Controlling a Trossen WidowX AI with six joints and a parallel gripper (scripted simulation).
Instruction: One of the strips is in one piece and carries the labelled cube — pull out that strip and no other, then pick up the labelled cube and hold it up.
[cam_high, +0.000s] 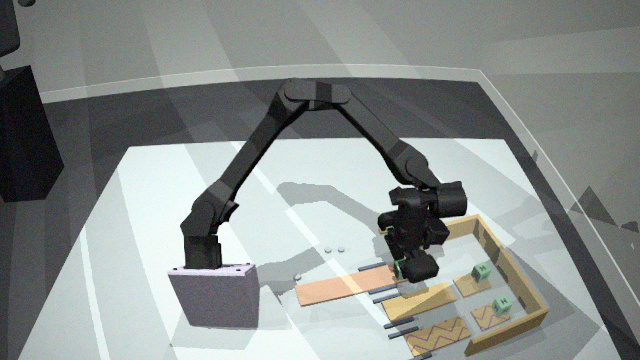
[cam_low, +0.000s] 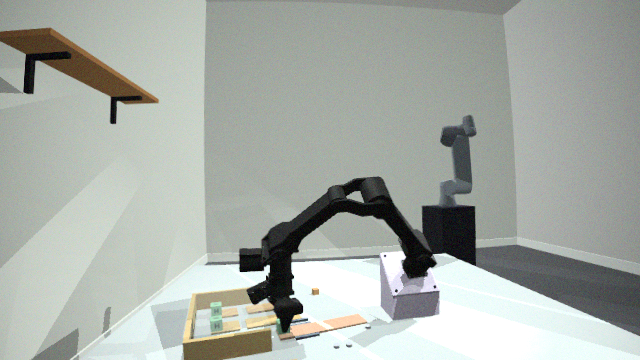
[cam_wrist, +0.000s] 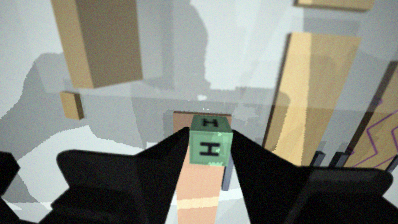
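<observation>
My gripper tip is now 11 cm past the salmon strip, 1 cm to the left of it and 1 cm above it. Round my gripper tip: small tan block: 26 cm to the right, 13 cm behind.
</observation>
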